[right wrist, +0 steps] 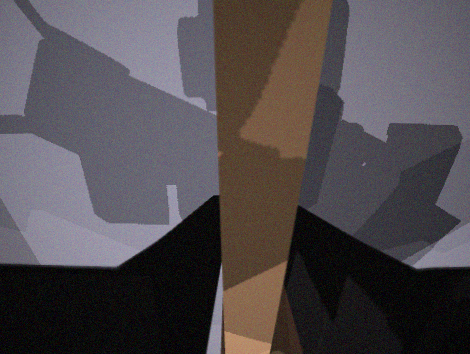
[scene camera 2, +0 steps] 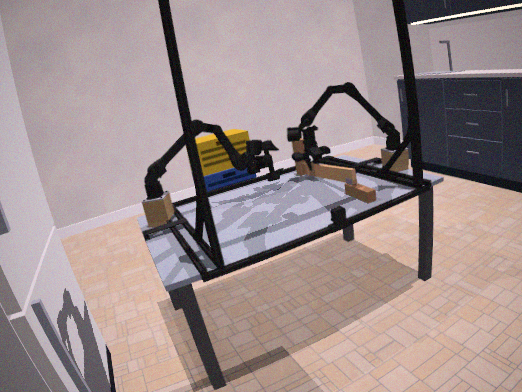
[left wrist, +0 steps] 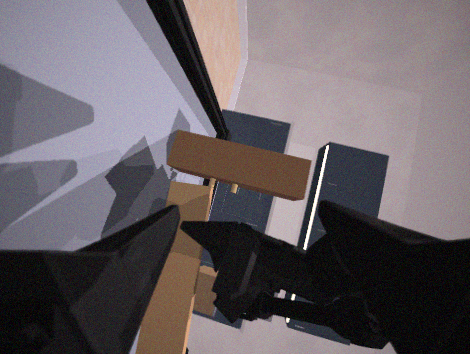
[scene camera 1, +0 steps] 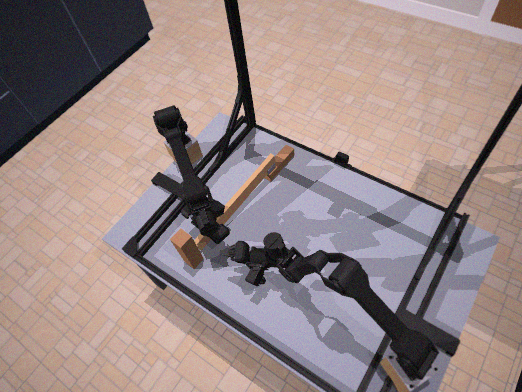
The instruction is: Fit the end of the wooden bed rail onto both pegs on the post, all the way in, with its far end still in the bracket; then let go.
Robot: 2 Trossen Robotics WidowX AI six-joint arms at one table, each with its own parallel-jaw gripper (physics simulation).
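Frame: origin at the left arm's base, x ahead, y right, z down, level; metres.
Seen in the pictures: left gripper, fingertip midpoint: (scene camera 2: pixel 280 159) (left wrist: pixel 249 209) (scene camera 1: pixel 225 255); right gripper, fingertip midpoint: (right wrist: pixel 247 207) (scene camera 2: pixel 313 169) (left wrist: pixel 184 224); left arm's base, origin of the base link: (scene camera 2: pixel 155 196) (scene camera 1: pixel 412 363); right arm's base, origin of the base link: (scene camera 2: pixel 394 148).
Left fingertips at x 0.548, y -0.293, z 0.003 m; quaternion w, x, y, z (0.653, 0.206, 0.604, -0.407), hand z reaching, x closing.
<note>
Offsets run from my left fingertips to a thing's top centre. "*": to the spot under its first point.
The wooden rail (scene camera 1: pixel 247 187) (scene camera 2: pixel 334 172) (left wrist: pixel 167 305) (right wrist: pixel 260 175) runs from the post @(* dx +0.073, dy -0.099, dz -0.018 m) (scene camera 1: pixel 187 250) (scene camera 2: pixel 299 147) (left wrist: pixel 240 162) to the bracket @(* dx +0.282, dy +0.394, dz +0.081 m) (scene camera 1: pixel 285 159) (scene camera 2: pixel 361 192). Its far end is at the bracket; how deep it sits is unclear. In the left wrist view, its near end is beside the post with a narrow gap; a peg @(* dx +0.109, dy -0.069, dz +0.024 m) (left wrist: pixel 234 188) stands bare, and another peg (left wrist: pixel 212 182) shows at the rail's edge. My right gripper (scene camera 2: pixel 307 159) (right wrist: pixel 247 207) is shut on the rail near the post. My left gripper (scene camera 1: pixel 231 252) (scene camera 2: pixel 272 161) (left wrist: pixel 249 209) is open and empty, close by the right gripper and post.
A black frame (scene camera 1: pixel 350 186) (scene camera 2: pixel 280 246) borders the table, with tall uprights (scene camera 1: pixel 239 55) (scene camera 2: pixel 181 85) at its sides. A small black block @(* dx +0.157, dy +0.573, dz +0.073 m) (scene camera 1: pixel 341 159) (scene camera 2: pixel 338 215) sits on the frame's long edge. Yellow (scene camera 2: pixel 225 150) and blue (scene camera 2: pixel 230 178) boxes stand behind the table in scene camera 2.
</note>
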